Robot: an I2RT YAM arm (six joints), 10 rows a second.
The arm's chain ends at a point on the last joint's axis. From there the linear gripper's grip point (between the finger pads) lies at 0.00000 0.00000 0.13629 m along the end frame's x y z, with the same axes.
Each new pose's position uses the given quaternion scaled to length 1; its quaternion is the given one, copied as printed.
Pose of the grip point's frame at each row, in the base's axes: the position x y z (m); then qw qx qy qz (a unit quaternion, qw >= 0):
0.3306 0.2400 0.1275 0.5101 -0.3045 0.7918 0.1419
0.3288 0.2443 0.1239 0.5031 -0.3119 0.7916 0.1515
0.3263 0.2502 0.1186 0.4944 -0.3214 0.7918 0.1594
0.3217 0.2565 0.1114 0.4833 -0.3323 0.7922 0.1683
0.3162 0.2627 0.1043 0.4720 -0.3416 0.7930 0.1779
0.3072 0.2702 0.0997 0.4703 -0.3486 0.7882 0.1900
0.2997 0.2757 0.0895 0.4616 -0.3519 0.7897 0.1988
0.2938 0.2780 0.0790 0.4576 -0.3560 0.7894 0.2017
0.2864 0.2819 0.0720 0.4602 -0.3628 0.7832 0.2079
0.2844 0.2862 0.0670 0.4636 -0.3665 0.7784 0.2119
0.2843 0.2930 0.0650 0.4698 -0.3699 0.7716 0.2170
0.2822 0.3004 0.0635 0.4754 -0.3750 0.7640 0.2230
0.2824 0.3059 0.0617 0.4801 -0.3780 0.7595 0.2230
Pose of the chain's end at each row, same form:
0.2323 0.1670 0.1874 0.5101 -0.3045 0.7918 0.1419
0.2331 0.1688 0.1849 0.5031 -0.3119 0.7916 0.1515
0.2336 0.1725 0.1813 0.4944 -0.3214 0.7918 0.1594
0.2326 0.1764 0.1763 0.4833 -0.3323 0.7922 0.1683
0.2307 0.1803 0.1712 0.4720 -0.3416 0.7930 0.1779
0.2242 0.1847 0.1659 0.4703 -0.3486 0.7882 0.1900
0.2194 0.1886 0.1569 0.4616 -0.3519 0.7897 0.1988
0.2149 0.1902 0.1471 0.4576 -0.3560 0.7894 0.2017
0.2087 0.1920 0.1388 0.4602 -0.3628 0.7832 0.2079
0.2072 0.1949 0.1325 0.4636 -0.3665 0.7784 0.2119
0.2074 0.2000 0.1283 0.4698 -0.3699 0.7716 0.2170
0.2060 0.2054 0.1246 0.4754 -0.3750 0.7640 0.2230
0.2060 0.2103 0.1216 0.4801 -0.3780 0.7595 0.2230

